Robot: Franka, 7 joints.
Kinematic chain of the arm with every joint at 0, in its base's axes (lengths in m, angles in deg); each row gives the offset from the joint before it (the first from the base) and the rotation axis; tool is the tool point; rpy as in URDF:
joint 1: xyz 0 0 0.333 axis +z
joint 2: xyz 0 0 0 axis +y
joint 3: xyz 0 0 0.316 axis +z
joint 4: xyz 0.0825 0 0 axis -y
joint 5: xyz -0.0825 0 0.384 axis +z
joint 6: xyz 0 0 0 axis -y
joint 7: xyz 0.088 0 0 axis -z
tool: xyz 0 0 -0.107 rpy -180 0 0
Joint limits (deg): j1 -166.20..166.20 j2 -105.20..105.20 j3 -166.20..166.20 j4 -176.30..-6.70 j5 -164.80..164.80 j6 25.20..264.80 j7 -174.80..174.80
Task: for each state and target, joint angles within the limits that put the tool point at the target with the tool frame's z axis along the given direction. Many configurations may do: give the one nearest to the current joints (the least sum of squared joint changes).
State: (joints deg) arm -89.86 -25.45 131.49 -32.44 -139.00 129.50 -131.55
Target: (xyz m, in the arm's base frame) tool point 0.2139 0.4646 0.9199 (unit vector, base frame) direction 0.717 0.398 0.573
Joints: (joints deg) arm -77.83 6.08 146.01 -73.29 -123.82 144.34 -131.55
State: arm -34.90 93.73 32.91 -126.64 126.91 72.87 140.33
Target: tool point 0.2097 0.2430 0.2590 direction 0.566 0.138 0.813
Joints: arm -48.57 77.87 54.54 -163.67 97.26 65.14 140.33
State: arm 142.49 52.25 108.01 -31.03 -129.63 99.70 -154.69
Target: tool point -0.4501 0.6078 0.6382 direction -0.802 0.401 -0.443
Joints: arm 97.77 89.05 135.81 -58.90 -111.16 114.97 -154.69
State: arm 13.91 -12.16 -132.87 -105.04 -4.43 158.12 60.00
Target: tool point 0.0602 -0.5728 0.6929 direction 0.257 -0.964 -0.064
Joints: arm 0.83 -11.98 -81.08 -108.84 -18.62 192.99 60.00
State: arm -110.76 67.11 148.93 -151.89 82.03 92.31 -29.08
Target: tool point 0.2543 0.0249 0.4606 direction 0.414 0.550 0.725
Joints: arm -135.64 89.87 124.82 -176.30 113.50 134.34 -29.08
